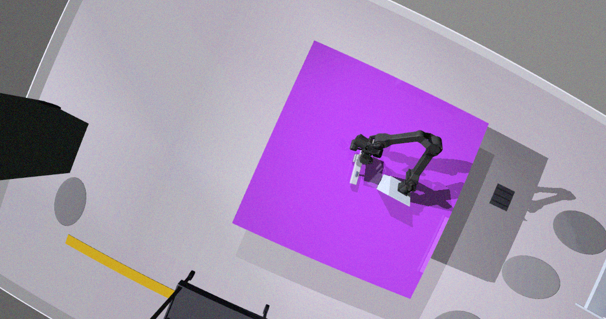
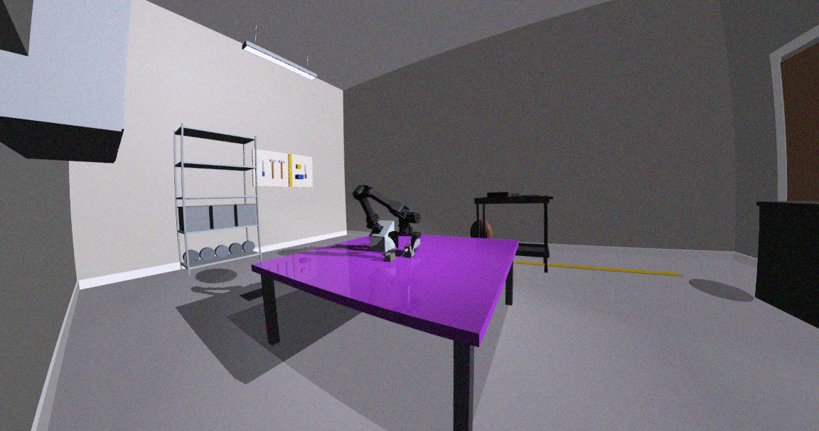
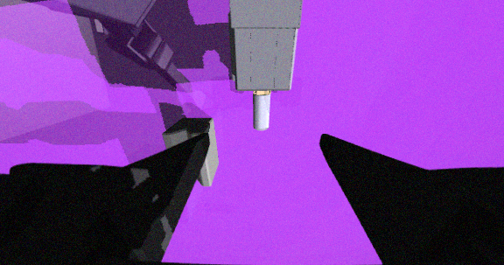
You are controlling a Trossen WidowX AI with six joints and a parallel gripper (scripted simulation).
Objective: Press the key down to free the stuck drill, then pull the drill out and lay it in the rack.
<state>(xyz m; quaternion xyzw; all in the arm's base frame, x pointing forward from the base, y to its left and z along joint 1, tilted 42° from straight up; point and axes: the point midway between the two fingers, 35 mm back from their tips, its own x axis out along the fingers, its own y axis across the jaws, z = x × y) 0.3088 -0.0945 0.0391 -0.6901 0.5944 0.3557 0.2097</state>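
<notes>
Right now my gripper tip is 20 mm past the slim drill, 60 mm to the right of it and 10 mm above it. Also, from my gripper tip: rack 70 mm behind, 60 mm to the right, 40 mm below; then dark key 40 mm behind, 150 mm to the left, 10 mm below; then pale grey block 30 mm behind, 120 mm to the left, 10 mm below.
</notes>
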